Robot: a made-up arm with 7 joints.
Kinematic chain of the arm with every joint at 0, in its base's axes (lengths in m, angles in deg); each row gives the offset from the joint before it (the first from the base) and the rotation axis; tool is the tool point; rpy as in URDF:
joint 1: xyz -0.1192 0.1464 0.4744 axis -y
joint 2: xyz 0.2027 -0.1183 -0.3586 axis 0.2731 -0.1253 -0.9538
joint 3: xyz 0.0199 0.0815 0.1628 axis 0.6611 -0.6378 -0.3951
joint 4: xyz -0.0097 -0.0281 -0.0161 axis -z
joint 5: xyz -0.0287 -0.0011 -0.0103 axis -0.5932 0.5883 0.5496
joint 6: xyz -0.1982 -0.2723 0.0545 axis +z
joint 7: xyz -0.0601 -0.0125 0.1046 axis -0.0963 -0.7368 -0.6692
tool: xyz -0.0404 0.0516 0.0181 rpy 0 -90 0
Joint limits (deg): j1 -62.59..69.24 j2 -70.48..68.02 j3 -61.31..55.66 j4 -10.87..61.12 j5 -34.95..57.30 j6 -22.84..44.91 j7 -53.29..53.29
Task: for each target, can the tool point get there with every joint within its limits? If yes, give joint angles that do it. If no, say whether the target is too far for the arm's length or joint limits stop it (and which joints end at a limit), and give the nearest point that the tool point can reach.
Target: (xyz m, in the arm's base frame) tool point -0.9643 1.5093 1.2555
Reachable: no: too far | nearest point -0.4552 0.4501 0.4999 | short by 1.397 m
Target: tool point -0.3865 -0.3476 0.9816
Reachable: no: joint limits stop it (at a limit: joint 1, joint 3, joint 6) | nearest point -0.2166 -0.2325 0.8524 | short by 0.243 m
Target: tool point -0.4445 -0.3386 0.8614
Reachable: no: joint limits stop it (at a limit: joint 1, joint 3, joint 6) | nearest point -0.2655 -0.2330 0.7729 | short by 0.226 m
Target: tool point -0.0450 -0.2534 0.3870
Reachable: yes | joints -7.85 -57.73 -0.68 1.07 -22.14 -13.83 27.83
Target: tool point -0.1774 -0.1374 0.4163
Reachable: yes | joints 44.83 -5.29 -21.79 0.84 -18.24 -7.69 13.27
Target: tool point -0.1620 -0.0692 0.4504
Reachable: yes | joints 15.49 -3.00 22.25 21.03 37.30 -13.51 34.90
